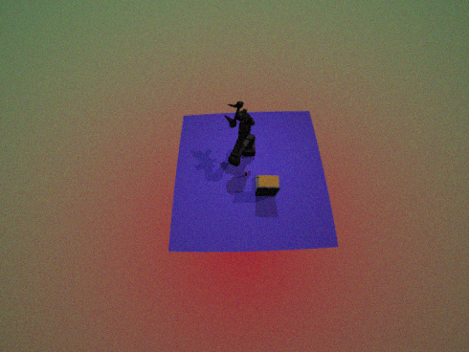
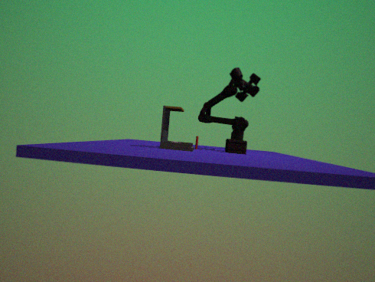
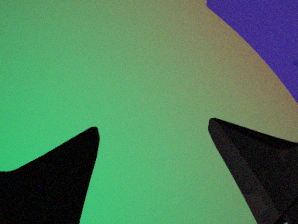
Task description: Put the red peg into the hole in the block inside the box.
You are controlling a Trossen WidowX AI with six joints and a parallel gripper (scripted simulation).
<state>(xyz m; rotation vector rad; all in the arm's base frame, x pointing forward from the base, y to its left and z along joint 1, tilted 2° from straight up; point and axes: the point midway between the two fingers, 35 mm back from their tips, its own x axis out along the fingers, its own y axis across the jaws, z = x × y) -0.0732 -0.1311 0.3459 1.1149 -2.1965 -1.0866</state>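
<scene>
My gripper tip is now 38 cm above the red peg, 34 cm short of it and 13 cm to the right of it. Also, from my gripper tip: orange roof (48 cm ahead, 27 cm to the left, 20 cm below); dark back wall (53 cm ahead, 30 cm below, 27 cm to the left).
</scene>
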